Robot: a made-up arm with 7 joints. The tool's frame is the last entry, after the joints. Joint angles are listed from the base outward. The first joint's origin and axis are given. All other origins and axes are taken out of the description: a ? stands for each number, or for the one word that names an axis. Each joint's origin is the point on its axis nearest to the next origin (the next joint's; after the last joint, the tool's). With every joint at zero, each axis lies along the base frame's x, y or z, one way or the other. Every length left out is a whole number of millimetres.
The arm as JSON. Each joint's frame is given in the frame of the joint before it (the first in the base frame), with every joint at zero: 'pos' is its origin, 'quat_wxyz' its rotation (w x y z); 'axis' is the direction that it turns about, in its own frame. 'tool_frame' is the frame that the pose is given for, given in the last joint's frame.
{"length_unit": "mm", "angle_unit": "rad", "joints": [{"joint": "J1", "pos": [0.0, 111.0, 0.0], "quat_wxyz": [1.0, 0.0, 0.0, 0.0], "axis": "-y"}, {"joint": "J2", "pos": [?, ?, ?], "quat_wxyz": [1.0, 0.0, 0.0, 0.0], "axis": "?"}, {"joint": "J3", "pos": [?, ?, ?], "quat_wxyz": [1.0, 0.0, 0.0, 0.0], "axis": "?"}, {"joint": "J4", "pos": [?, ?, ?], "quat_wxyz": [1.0, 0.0, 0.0, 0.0], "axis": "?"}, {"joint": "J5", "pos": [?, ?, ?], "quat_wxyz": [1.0, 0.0, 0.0, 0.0], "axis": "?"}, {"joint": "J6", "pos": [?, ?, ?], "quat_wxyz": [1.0, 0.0, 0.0, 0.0], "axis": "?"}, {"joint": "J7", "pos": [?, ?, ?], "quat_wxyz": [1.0, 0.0, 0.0, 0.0], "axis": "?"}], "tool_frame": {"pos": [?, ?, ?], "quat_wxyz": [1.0, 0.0, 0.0, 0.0]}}
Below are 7 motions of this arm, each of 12 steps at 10 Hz.
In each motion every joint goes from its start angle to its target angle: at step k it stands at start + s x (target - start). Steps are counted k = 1, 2, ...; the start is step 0. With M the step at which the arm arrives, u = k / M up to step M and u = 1 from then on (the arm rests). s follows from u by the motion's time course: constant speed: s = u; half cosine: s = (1 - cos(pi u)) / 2; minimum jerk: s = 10 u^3 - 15 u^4 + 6 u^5.
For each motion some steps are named. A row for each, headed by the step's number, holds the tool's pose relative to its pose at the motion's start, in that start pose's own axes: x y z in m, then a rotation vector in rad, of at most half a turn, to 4 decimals.
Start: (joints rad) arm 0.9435 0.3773 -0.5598 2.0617 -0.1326 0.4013 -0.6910
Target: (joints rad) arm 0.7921 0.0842 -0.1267 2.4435 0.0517 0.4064 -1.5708
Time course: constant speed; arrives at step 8
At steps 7, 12:
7: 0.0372 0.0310 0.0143 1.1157 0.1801 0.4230
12: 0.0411 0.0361 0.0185 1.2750 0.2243 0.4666

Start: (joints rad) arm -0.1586 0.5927 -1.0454 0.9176 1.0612 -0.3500 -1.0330
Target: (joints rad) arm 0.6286 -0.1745 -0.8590 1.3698 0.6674 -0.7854 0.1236
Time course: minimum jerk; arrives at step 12
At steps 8, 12:
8: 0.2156 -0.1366 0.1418 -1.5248 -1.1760 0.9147
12: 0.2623 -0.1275 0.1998 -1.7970 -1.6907 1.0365

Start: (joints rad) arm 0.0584 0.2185 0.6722 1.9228 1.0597 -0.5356 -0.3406
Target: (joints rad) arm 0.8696 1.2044 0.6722 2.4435 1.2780 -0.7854 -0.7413
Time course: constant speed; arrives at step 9
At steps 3, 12:
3: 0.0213 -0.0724 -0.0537 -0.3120 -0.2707 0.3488
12: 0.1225 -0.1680 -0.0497 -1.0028 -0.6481 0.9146

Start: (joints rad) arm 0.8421 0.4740 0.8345 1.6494 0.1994 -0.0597 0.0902
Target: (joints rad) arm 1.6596 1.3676 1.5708 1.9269 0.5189 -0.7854 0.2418
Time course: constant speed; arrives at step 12
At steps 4, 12:
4: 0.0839 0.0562 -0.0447 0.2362 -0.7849 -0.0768
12: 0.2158 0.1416 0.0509 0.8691 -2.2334 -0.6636

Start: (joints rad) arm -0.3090 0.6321 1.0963 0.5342 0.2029 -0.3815 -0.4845
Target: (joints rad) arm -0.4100 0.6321 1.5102 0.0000 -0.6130 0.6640 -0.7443
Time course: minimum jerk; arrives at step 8
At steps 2, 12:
2: -0.0075 0.0079 0.0001 0.0406 0.1123 -0.1338
12: -0.0636 0.0639 0.0296 0.3299 1.0230 -1.3402

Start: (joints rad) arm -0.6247 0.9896 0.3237 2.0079 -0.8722 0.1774 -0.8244
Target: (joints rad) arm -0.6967 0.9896 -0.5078 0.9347 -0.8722 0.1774 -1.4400
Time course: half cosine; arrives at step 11
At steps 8, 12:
8: -0.0152 -0.0215 0.1642 -0.6380 -0.1868 -0.0794
12: -0.0262 -0.0035 0.1934 -0.7476 -0.3046 -0.0948

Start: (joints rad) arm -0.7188 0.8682 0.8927 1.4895 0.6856 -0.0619 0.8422
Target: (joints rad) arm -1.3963 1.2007 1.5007 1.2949 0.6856 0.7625 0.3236
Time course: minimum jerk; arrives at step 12
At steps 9, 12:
9: 0.0702 0.0612 0.0263 0.6481 0.7926 0.1110
12: 0.0778 0.0662 0.0226 0.7154 0.8726 0.1110

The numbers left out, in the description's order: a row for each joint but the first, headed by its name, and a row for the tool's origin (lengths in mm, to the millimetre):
J2: xyz 0.0 0.0 0.0, axis +x
J3: xyz 0.0 0.0 -200.0, axis +z
J4: xyz 0.0 0.0 0.0, axis -y
J5: xyz 0.0 0.0 -151.0, axis +z
J6: xyz 0.0 0.0 0.0, axis +y
J7: xyz 0.0 0.0 0.0, axis -x
tool: xyz 0.0 0.0 0.0

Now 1 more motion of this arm.
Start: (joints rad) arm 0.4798 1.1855 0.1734 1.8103 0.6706 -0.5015 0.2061
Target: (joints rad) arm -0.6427 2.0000 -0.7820 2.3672 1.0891 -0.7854 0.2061
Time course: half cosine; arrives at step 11
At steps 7, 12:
7: 0.0449 -0.0864 0.0741 -0.7567 0.6691 1.0869
12: 0.0901 -0.0834 0.0899 -0.8185 1.1322 1.5454

